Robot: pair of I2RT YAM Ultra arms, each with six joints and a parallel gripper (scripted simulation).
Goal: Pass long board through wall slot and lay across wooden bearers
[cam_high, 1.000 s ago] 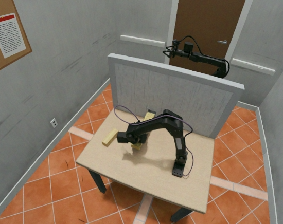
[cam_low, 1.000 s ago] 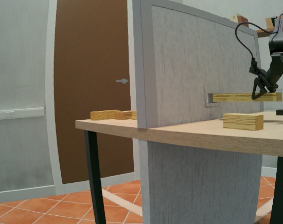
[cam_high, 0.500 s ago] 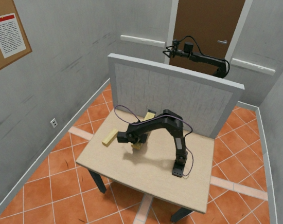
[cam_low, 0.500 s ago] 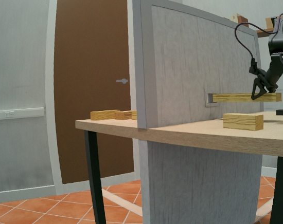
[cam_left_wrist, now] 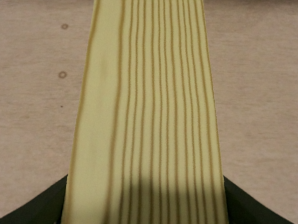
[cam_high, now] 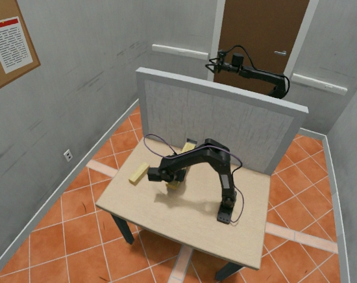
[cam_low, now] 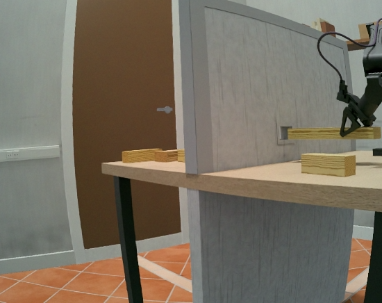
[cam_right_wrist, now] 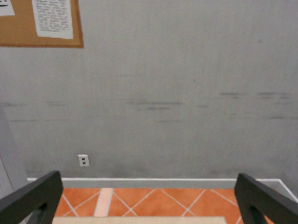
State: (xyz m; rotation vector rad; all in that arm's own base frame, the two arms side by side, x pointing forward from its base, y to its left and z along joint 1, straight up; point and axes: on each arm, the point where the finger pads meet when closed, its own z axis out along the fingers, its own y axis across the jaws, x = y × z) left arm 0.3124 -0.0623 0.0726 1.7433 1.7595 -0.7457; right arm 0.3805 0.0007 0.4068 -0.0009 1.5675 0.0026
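My left gripper is now 5 cm to the left of the long board. From my left hand the other things lie so: wooden offcut 22 cm ahead, 7 cm to the left, 7 cm below.
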